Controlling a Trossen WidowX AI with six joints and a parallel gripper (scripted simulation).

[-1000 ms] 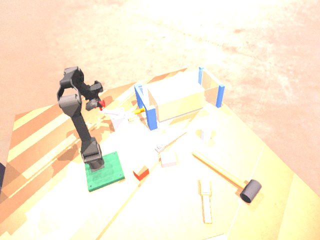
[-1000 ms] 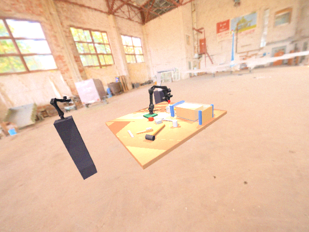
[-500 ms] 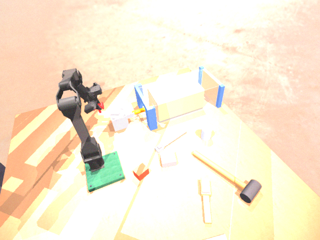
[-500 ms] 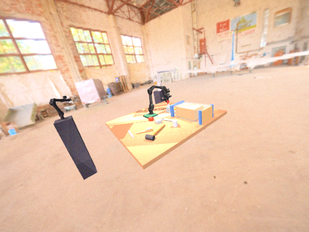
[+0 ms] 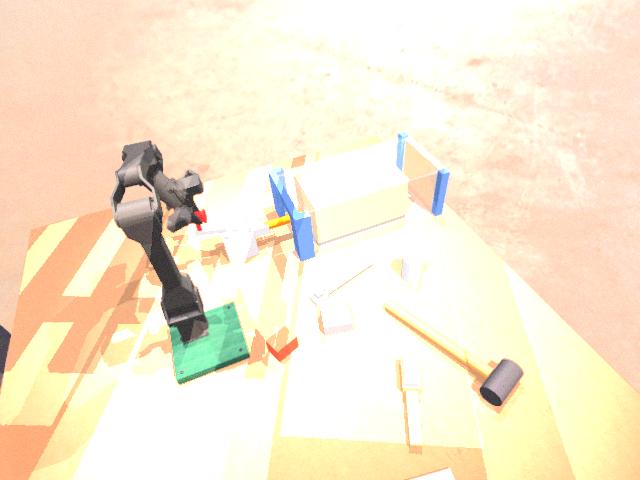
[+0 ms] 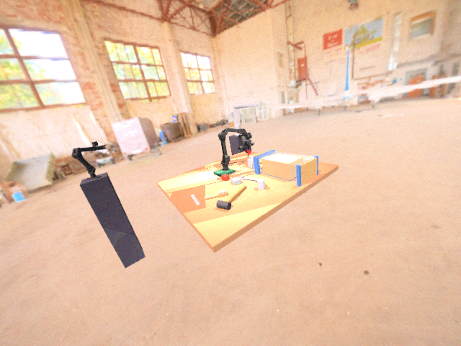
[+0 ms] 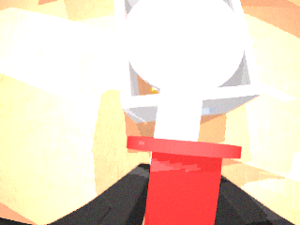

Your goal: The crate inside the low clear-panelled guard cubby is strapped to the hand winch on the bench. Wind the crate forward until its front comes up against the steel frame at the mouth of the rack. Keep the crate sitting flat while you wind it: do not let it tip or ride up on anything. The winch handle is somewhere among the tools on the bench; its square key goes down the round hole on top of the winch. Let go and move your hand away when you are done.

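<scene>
My gripper tip is now 240 mm short of the blue steel frame, 30 mm to the left of it and 30 mm above it. Also, from my gripper tip: hand winch 100 mm below, 70 mm ahead, 30 mm to the right; red grip 10 mm behind; white crank handle 30 mm below, 20 mm ahead, 10 mm to the right.
</scene>
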